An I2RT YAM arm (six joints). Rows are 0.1 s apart.
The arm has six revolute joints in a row. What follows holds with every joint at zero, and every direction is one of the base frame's.
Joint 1 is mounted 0.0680 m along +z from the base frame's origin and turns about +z.
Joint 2 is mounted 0.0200 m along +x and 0.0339 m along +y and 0.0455 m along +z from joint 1 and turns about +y.
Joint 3 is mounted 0.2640 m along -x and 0.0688 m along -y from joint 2 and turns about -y.
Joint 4 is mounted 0.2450 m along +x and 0.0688 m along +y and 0.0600 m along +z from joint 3 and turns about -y.
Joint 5 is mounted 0.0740 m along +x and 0.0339 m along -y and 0.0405 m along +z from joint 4 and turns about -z.
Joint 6 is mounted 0.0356 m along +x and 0.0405 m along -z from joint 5 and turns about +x.
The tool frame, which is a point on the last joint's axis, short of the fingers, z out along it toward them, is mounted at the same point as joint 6; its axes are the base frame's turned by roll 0.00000, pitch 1.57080 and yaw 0.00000 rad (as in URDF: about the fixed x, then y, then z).
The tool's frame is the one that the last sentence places.
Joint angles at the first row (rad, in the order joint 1, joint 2, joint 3, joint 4, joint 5, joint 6):
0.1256 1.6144 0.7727 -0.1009 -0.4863 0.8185
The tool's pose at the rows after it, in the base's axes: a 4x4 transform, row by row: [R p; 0 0 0 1], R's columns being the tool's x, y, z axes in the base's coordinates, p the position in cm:
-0.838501, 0.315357, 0.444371, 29.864; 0.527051, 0.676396, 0.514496, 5.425; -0.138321, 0.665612, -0.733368, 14.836; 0, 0, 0, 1
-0.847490, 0.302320, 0.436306, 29.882; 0.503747, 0.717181, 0.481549, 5.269; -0.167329, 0.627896, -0.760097, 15.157; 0, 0, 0, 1
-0.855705, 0.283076, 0.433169, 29.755; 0.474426, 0.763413, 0.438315, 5.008; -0.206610, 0.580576, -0.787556, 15.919; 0, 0, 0, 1
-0.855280, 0.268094, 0.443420, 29.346; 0.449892, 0.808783, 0.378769, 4.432; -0.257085, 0.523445, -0.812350, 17.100; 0, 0, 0, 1
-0.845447, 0.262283, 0.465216, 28.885; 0.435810, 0.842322, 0.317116, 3.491; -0.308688, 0.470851, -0.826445, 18.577; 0, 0, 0, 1
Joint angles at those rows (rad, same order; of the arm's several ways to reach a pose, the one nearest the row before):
0.1264 1.6254 0.7887 -0.1304 -0.4717 0.7832
0.1248 1.6205 0.8087 -0.1838 -0.4373 0.7318
0.1216 1.5998 0.8316 -0.2523 -0.3925 0.6713
0.1106 1.5577 0.8489 -0.3260 -0.3337 0.6104
0.0865 1.5070 0.8671 -0.3950 -0.2793 0.5559

